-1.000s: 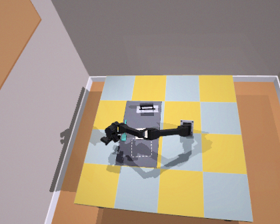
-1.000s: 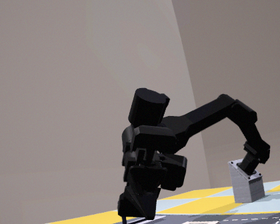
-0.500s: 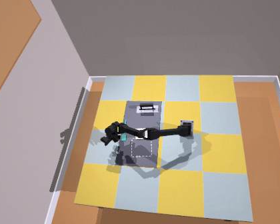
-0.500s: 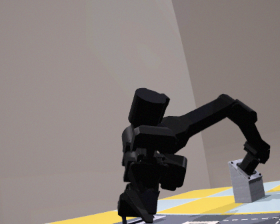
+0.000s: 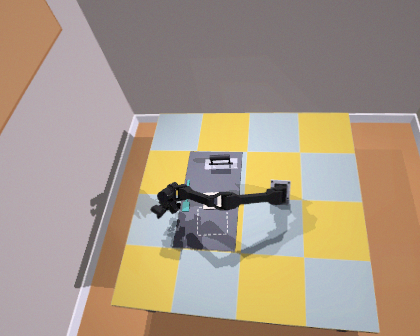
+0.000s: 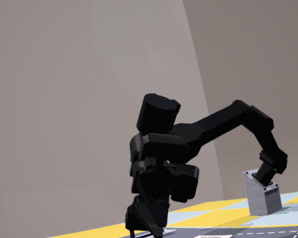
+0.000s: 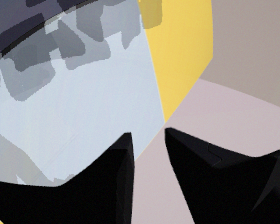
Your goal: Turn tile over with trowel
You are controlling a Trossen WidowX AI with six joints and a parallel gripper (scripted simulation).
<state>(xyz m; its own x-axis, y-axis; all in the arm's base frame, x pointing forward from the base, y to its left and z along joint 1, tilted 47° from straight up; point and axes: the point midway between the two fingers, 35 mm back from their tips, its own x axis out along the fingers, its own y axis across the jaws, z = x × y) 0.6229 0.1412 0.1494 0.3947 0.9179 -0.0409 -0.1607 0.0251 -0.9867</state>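
The teal trowel lies 18 cm to the right of my gripper tip, 10 cm below it and 10 cm behind it. From my gripper tip the other things lie so: tile: 25 cm behind, 18 cm to the right, 9 cm below.
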